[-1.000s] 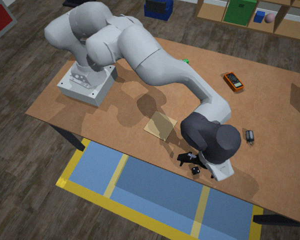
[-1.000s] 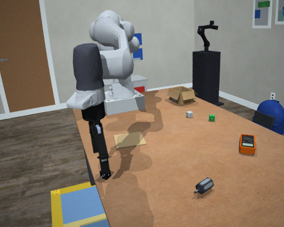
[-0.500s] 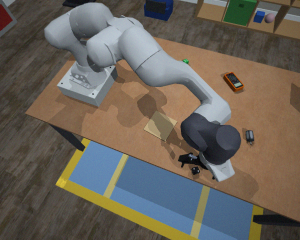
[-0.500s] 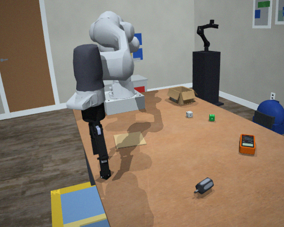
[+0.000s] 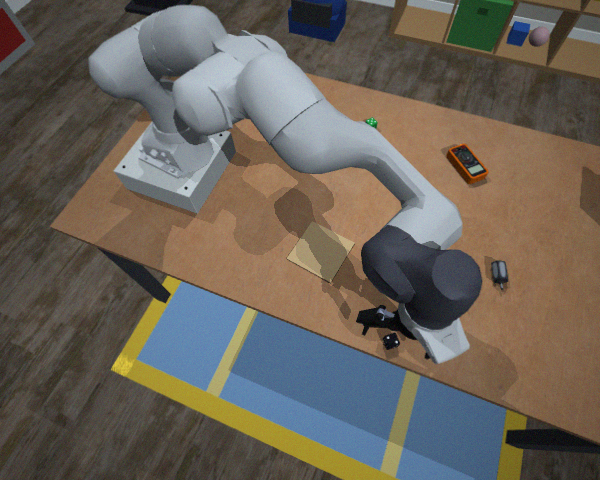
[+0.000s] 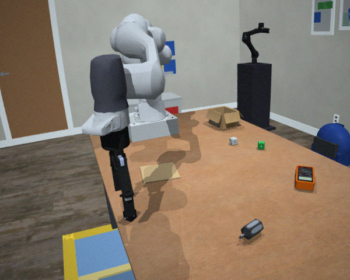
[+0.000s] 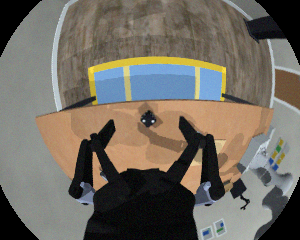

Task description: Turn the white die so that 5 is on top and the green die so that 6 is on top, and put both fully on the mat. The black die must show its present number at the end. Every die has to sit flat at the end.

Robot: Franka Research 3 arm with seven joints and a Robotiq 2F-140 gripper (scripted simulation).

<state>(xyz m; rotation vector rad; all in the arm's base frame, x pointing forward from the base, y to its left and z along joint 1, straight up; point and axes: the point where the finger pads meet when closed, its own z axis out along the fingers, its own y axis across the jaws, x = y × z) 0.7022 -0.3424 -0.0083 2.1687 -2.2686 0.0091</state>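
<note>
Now: the black die 10 mm to the left of my hand and 60 mm below it. From my hand the other things lie so: orange multimeter: 100 mm ahead, 620 mm to the left, 60 mm below; then grey cylinder-like part: 230 mm ahead, 270 mm to the left, 60 mm below; then tan mat: 240 mm behind, 200 mm to the left, 70 mm below.
</note>
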